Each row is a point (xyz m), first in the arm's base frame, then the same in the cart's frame.
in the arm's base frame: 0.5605 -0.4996 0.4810
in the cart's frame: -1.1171 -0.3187 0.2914
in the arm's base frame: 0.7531 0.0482 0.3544
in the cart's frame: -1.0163 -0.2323 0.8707
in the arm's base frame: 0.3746 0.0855 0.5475
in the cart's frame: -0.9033 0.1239 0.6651
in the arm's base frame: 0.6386 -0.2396 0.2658
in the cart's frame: -0.9482 -0.3730 0.5889
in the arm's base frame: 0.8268 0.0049 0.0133
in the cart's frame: -0.8271 -0.5208 0.9388
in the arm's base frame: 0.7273 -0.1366 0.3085
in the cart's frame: -1.0113 -0.3418 0.7128
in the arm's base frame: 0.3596 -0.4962 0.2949
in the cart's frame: -0.8519 -0.3289 0.2238
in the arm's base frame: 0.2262 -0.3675 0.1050
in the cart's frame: -0.5970 -0.3157 0.2964
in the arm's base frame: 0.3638 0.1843 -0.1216
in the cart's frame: -0.3873 -0.2630 0.8691
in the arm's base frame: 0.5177 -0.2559 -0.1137
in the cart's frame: -0.5992 -0.5654 0.5842
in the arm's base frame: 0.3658 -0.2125 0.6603
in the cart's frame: -1.0518 0.0529 0.3922
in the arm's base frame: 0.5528 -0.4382 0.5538
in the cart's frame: -1.1500 -0.2352 0.3242
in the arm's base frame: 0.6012 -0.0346 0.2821
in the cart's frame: -0.8861 -0.2379 0.7358
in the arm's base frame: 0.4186 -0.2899 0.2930
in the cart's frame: -0.8384 -0.2586 0.4261
